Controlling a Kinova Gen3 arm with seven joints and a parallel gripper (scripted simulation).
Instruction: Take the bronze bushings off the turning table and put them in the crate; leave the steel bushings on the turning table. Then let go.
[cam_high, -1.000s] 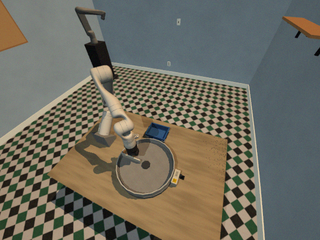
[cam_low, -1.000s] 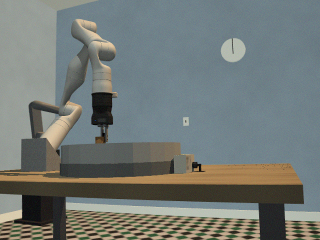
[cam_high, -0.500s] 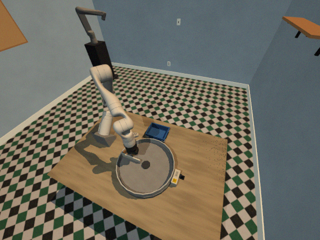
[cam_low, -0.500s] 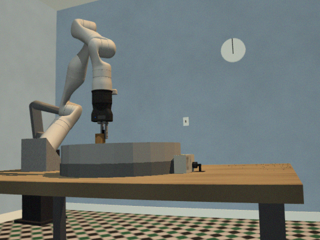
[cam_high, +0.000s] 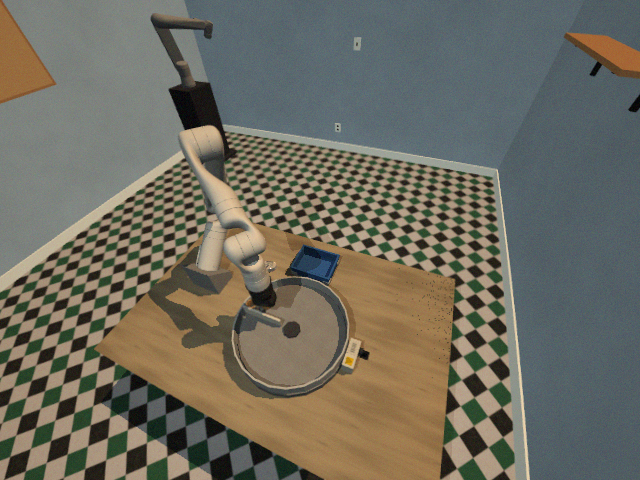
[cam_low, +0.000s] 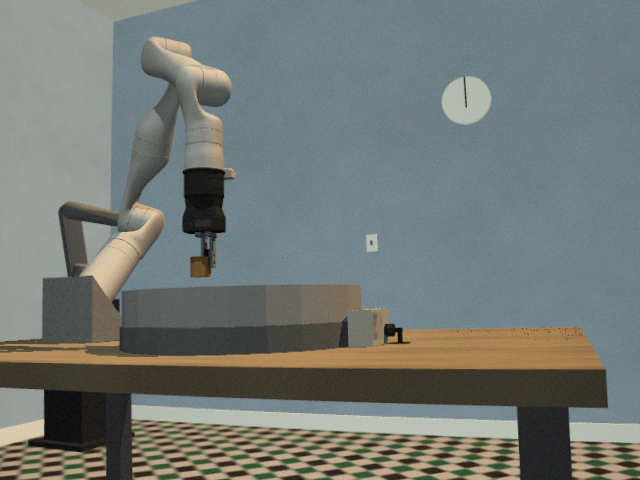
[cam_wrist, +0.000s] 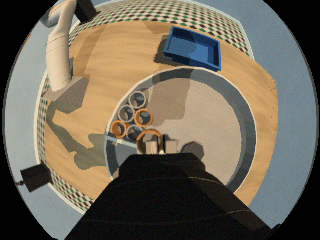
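My hand is 3 cm short of the blue crate, 31 cm to the right of it and 14 cm above it. The rest, counted from my hand: grey turning table: 9 cm ahead, 2 cm to the right, 11 cm below.
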